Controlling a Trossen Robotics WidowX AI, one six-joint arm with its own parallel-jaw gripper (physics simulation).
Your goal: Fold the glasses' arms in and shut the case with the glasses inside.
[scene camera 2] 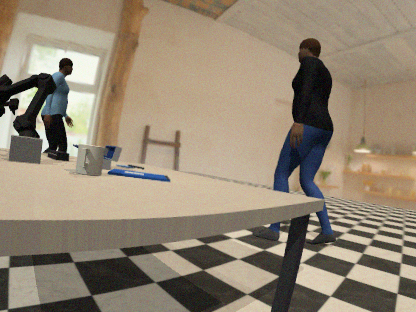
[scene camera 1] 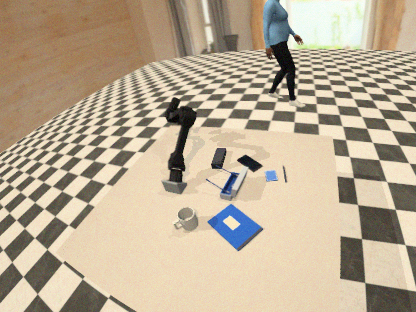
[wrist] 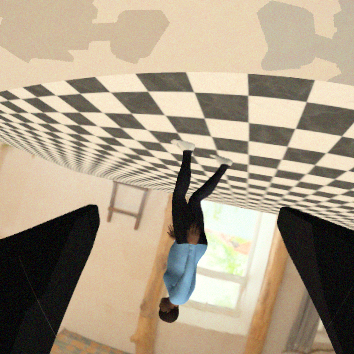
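Pixels of known places: gripper, fingertip midpoint: point(scene camera 2: 6, 115) point(wrist: 190, 215); arm's base, origin of the base link: point(scene camera 2: 26, 148) point(scene camera 1: 175, 181).
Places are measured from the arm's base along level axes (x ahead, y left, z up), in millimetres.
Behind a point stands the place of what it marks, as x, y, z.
Observation:
The glasses case point(scene camera 1: 240, 181) {367, 22, 45} point(scene camera 2: 114, 153) {335, -34, 20} stands open on the table, light grey outside and blue inside, its lid raised on the right in scene camera 1. The glasses point(scene camera 1: 215, 185) {240, 5, 12} lie at the case with their two thin dark blue arms unfolded, sticking out over the case's left side; their frame is hard to make out against the blue lining. In scene camera 2 the mug partly hides the case. My gripper point(wrist: 190, 215) {-105, 539, 134} is open and empty, raised well above the table and away from the case. The wrist view does not show the case or glasses.
A grey mug point(scene camera 1: 187, 219) {160, -194, -38} point(scene camera 2: 90, 160) {171, -249, -3} and blue book point(scene camera 1: 244, 229) {435, -183, -38} point(scene camera 2: 140, 175) {359, -224, -37} lie nearer the front. A black box point(scene camera 1: 219, 158) {177, 241, -11}, dark phone point(scene camera 1: 249, 163) {355, 254, -38}, blue note point(scene camera 1: 271, 175) {496, 176, -41} and pen point(scene camera 1: 285, 174) {571, 191, -37} lie behind and right. People stand beyond the table.

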